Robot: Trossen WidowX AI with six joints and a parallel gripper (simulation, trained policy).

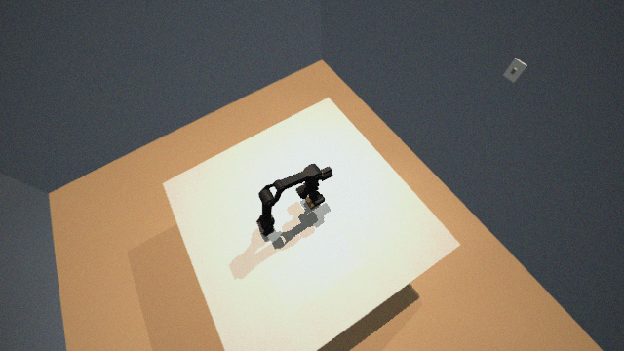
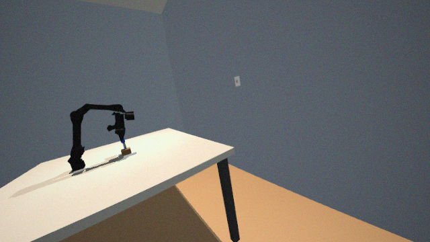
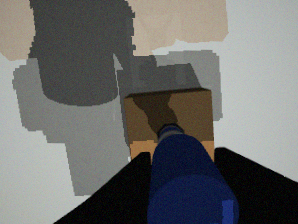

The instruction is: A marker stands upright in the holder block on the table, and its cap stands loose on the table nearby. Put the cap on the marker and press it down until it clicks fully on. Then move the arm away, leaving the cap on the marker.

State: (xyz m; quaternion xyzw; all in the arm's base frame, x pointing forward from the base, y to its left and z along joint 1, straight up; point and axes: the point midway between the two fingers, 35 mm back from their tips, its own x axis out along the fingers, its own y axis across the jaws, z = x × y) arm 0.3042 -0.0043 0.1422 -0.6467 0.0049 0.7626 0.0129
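My gripper tip is now 9 cm above the brown holder block and 1 cm short of it. Round my gripper tip: blue cap (1 cm ahead, 1 cm above).
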